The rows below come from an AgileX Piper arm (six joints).
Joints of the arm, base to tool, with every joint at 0 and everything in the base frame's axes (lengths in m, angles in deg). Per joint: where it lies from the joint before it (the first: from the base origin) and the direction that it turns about. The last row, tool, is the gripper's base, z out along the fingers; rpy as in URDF.
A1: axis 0 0 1 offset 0 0 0.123
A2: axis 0 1 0 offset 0 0 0
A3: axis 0 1 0 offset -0.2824 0 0.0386
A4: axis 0.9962 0 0.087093 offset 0.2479 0 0.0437
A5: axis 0 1 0 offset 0 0 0
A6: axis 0.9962 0 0.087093 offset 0.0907 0 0.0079
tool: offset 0 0 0 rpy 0 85.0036 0
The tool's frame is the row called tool.
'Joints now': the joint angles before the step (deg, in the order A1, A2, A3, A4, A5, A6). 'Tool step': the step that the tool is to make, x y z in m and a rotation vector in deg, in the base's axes. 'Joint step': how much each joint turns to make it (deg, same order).
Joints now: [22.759, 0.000, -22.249, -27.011, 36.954, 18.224]
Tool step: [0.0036, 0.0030, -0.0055, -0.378, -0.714, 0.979]
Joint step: [0.011, -0.002, 1.744, -0.139, -2.528, 0.012]
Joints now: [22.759, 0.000, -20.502, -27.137, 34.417, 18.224]
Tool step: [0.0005, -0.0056, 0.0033, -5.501, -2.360, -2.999]
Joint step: [0.009, -0.014, -0.134, -6.786, 0.152, 0.107]
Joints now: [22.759, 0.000, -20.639, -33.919, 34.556, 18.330]
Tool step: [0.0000, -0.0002, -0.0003, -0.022, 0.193, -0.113]
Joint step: [0.018, 0.001, -0.002, -0.027, 0.234, 0.023]
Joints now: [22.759, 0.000, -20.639, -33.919, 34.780, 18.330]
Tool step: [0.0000, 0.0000, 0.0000, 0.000, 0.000, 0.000]
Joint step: [0.000, 0.000, 0.000, 0.000, 0.000, 0.000]
